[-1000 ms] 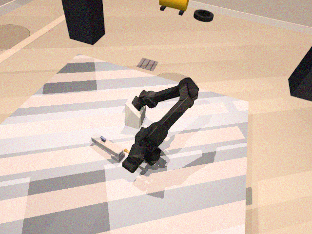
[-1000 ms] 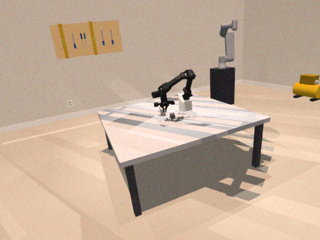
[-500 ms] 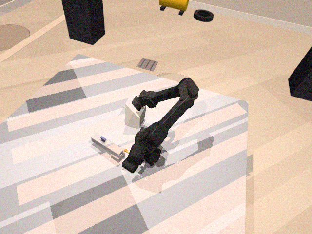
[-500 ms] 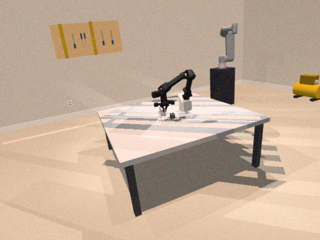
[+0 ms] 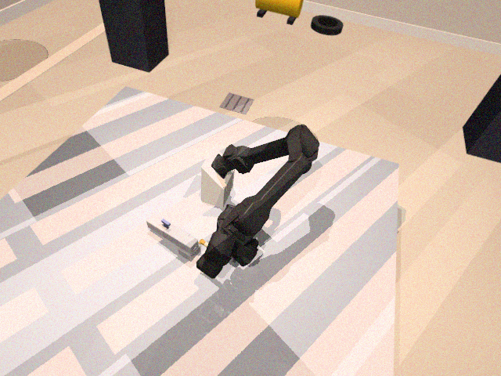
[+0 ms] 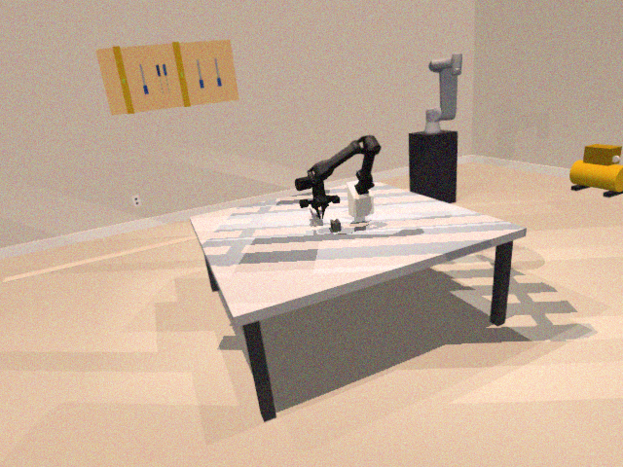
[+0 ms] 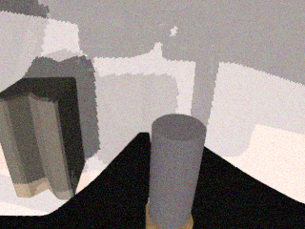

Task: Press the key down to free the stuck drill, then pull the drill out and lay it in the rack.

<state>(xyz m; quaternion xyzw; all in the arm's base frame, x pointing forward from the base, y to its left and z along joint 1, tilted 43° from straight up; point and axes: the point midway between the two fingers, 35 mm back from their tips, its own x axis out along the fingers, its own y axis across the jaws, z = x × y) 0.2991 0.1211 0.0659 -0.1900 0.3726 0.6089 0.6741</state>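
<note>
My gripper tip is now 80 mm past the dark grey block, 10 mm to the left of it and 50 mm above it. The rest, counted from my gripper tip: pale grey fixture block: 50 mm behind, 190 mm to the right, 40 mm below; then small blue key: 50 mm behind, 210 mm to the right, 20 mm below; then drill: 10 mm behind, 40 mm to the right, 30 mm above.
</note>
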